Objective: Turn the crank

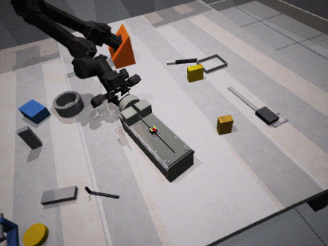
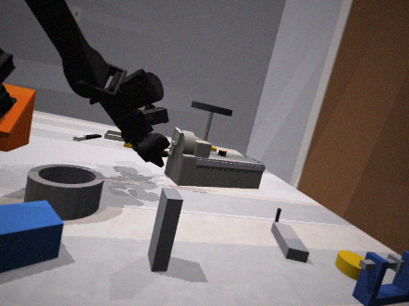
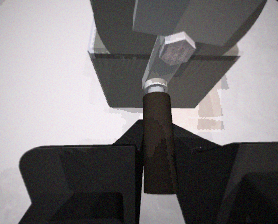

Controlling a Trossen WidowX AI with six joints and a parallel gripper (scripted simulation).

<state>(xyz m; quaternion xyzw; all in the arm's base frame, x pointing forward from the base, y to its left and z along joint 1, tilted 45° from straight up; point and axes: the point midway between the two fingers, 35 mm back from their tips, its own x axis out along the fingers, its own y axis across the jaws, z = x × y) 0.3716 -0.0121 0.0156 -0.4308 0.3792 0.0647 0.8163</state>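
The dark crank handle lies 30 mm above my gripper tip, 20 mm behind it and 10 mm to the right of it. From my gripper tip the other things lie so: black hex key 260 mm ahead, 130 mm to the right, 20 mm below; blue block 350 mm to the right, 130 mm behind, 10 mm below; red pointer 160 mm ahead, 70 mm to the left, 50 mm above.
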